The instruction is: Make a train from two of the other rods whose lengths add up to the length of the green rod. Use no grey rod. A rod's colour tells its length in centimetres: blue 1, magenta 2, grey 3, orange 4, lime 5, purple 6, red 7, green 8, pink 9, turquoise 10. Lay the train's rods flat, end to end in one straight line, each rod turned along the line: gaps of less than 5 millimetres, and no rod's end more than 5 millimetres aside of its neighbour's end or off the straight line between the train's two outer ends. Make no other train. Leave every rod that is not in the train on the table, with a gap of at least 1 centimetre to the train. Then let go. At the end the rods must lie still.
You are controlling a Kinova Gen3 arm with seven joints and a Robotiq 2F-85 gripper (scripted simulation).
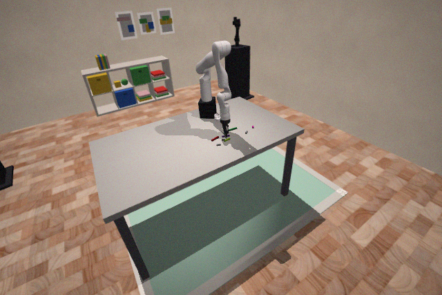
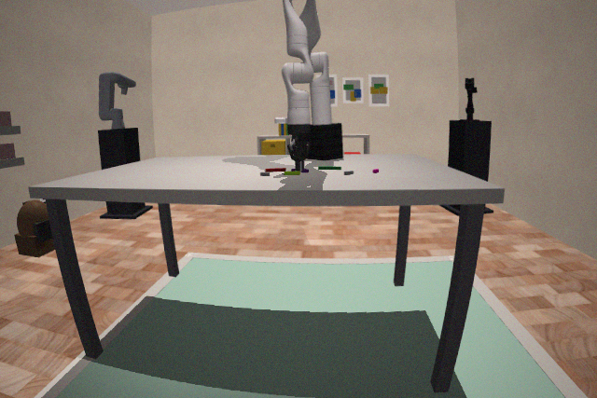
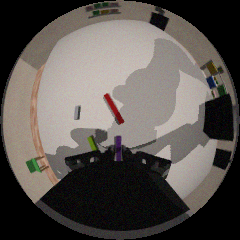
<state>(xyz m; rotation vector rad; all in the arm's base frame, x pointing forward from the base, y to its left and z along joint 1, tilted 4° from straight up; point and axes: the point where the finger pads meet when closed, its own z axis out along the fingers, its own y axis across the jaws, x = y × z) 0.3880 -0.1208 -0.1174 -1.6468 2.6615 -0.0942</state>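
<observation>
Now: the lime rod 50 mm ahead of my hand, 30 mm to the right of it and 10 mm below it. From my hand the other things lie so: green rod (110 mm to the left, 40 mm behind, 10 mm below); then purple rod (10 mm below); then red rod (80 mm to the right, 30 mm behind, 10 mm below).
</observation>
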